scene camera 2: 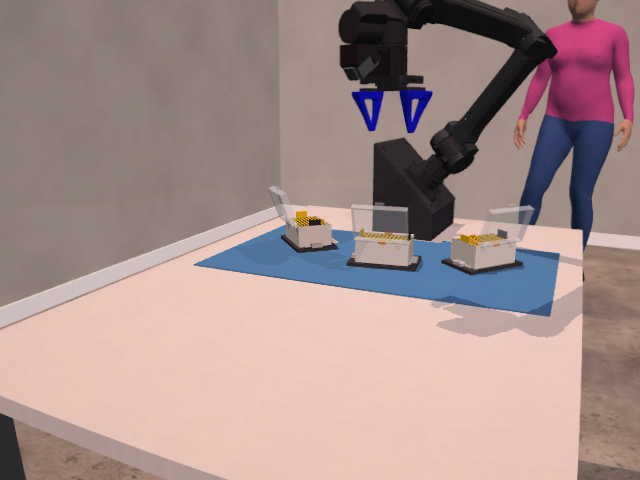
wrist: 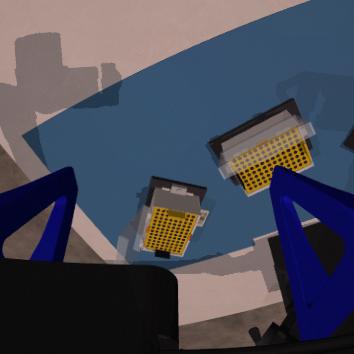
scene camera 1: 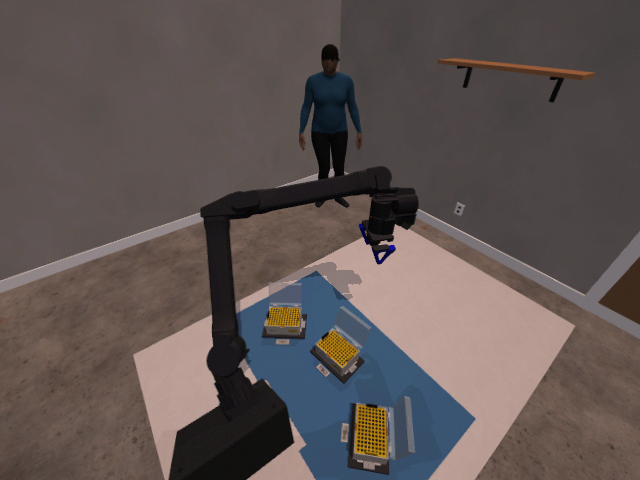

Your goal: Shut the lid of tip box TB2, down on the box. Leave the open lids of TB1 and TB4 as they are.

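Where they show: gripper, fingertip midpoint: (scene camera 2: 390,131) (wrist: 173,176) (scene camera 1: 373,253); arm's base, link origin: (scene camera 2: 420,182) (scene camera 1: 241,404).
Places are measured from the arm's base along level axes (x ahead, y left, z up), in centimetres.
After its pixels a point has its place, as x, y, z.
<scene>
Three tip boxes with yellow racks have raised clear lids. TB1 (scene camera 1: 283,317) @[26.0, 21.0, -8.4] (scene camera 2: 467,253) (wrist: 171,231) @[26.2, 20.5, -8.2] has its lid (scene camera 1: 285,293) @[31.0, 26.5, -3.9] (scene camera 2: 508,221) @[32.3, 26.6, -2.2] up. The middle box (scene camera 1: 337,349) @[32.6, -0.9, -8.3] (scene camera 2: 383,253) (wrist: 275,162) @[32.4, -1.1, -8.2] has its lid (scene camera 1: 353,326) @[40.3, -0.1, -3.6] (scene camera 2: 379,219) @[41.0, 0.5, -2.1] up; in the wrist view the lid overlaps its rack. The third box (scene camera 1: 370,431) (scene camera 2: 311,235) @[29.1, -20.5, -10.4] also has its lid (scene camera 1: 404,428) @[28.7, -29.6, -3.0] (scene camera 2: 279,203) @[30.5, -28.5, -2.6] up. Labels are too small to tell which of these two is TB2. My gripper (scene camera 1: 373,253) @[53.2, 5.9, 17.1] (scene camera 2: 391,130) @[53.2, 5.9, 17.1] (wrist: 173,176) @[53.2, 5.9, 17.1] is open and empty, high above the boxes, touching none.
The boxes stand on dark bases on a blue mat (scene camera 1: 289,392) @[13.8, 0.2, -14.0] (scene camera 2: 310,273) @[47.1, -12.9, -14.0] (wrist: 165,115) @[44.8, 12.0, -14.0] on a pale table (scene camera 1: 454,289) @[92.4, -10.2, -14.3] (scene camera 2: 284,372) @[89.7, 1.6, -14.3]. The arm base (scene camera 1: 232,439) @[-4.8, -9.9, 10.7] (scene camera 2: 408,191) @[8.0, -1.4, -1.4] is at the table's edge. A person (scene camera 1: 330,103) (scene camera 2: 584,77) stands beyond the table.
</scene>
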